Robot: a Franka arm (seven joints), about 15 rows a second.
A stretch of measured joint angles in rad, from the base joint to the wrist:
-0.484, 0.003, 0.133, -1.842, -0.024, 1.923, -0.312
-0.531, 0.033, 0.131, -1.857, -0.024, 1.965, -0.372
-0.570, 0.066, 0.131, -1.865, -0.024, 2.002, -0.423
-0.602, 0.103, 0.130, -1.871, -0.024, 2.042, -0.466
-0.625, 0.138, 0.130, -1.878, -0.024, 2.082, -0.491
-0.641, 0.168, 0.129, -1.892, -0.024, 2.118, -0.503
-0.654, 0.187, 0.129, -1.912, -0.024, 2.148, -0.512
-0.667, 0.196, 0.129, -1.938, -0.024, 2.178, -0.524
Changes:
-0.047, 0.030, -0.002, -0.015, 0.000, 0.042, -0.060
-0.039, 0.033, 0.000, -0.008, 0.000, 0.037, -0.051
-0.032, 0.037, -0.001, -0.006, 0.000, 0.040, -0.043
-0.023, 0.035, 0.000, -0.007, 0.000, 0.040, -0.025
-0.016, 0.030, -0.001, -0.014, 0.000, 0.036, -0.012
-0.013, 0.019, 0.000, -0.020, 0.000, 0.030, -0.009
-0.013, 0.009, 0.000, -0.026, 0.000, 0.030, -0.012

